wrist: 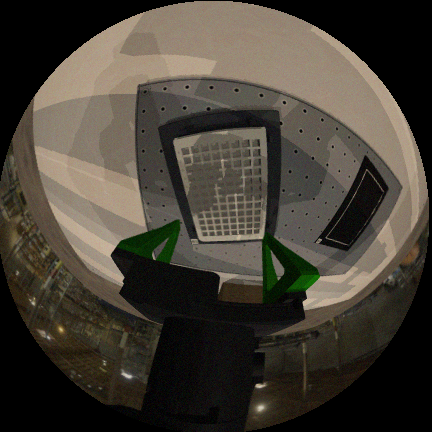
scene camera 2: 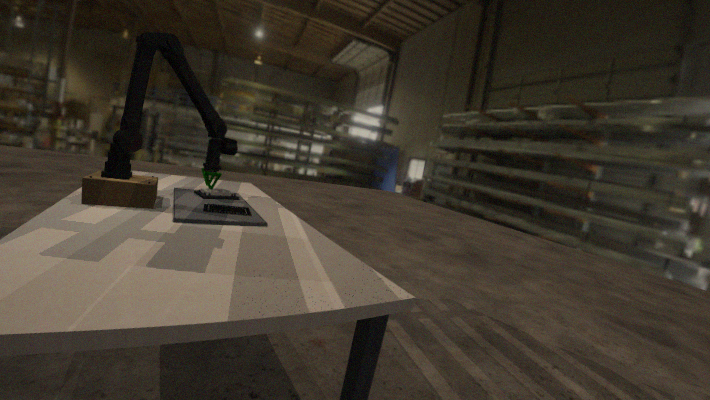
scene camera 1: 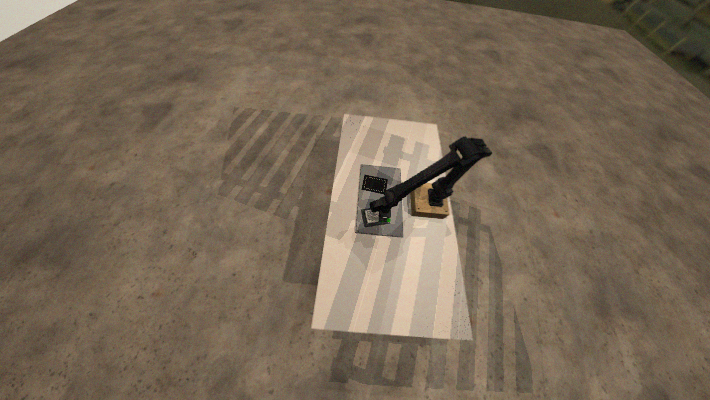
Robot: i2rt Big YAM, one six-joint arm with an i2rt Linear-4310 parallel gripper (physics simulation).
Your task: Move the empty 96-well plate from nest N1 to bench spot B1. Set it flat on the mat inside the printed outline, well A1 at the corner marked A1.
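Places are measured from the arm's base along level axes (x ahead, y left, z up), in centimetres.
Pixels of known places: gripper, fingertip midpoint: [wrist: 221,230] [scene camera 2: 209,187] [scene camera 1: 382,214]; arm's base at its link origin: [scene camera 2: 117,176] [scene camera 1: 434,197].
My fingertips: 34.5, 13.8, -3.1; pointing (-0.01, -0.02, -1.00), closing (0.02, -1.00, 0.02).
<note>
Ahead of a thing's pixels: the offset from my fingertips to its top centre, as dx, dy, dz. "pt": to the spot under its first point. Level surfaces: height alone.
The pale 96-well plate @(+3.6, +0.1, -1.1) [scene camera 1: 371,216] [wrist: 225,185] lies in the black frame of nest N1 @(pt +6.2, -4.5, -2.6) [wrist: 273,175]; it also shows in scene camera 2 [scene camera 2: 224,195]. The black mat of spot B1 @(pt +4.7, -24.8, -3.6) [scene camera 1: 374,183] [scene camera 2: 227,209] [wrist: 354,205] carries a thin printed outline; a tiny pale mark shows by its lower left corner in the wrist view, too small to read. My gripper [scene camera 2: 211,187] [wrist: 221,230] is open and empty, with green fingers wide apart. It is above the plate, near its lower end in the wrist view. In scene camera 1 the arm partly hides the nest area.
Nest and mat are on a grey perforated board @(+0.5, -14.2, -3.7) [scene camera 1: 392,175] [scene camera 2: 187,215] [wrist: 305,175] on the pale table @(dz -5.0) [scene camera 1: 380,285] [scene camera 2: 265,285]. The arm's wooden base block [scene camera 1: 430,212] [scene camera 2: 120,192] stands beside the board. Striped shadows cross the table.
</note>
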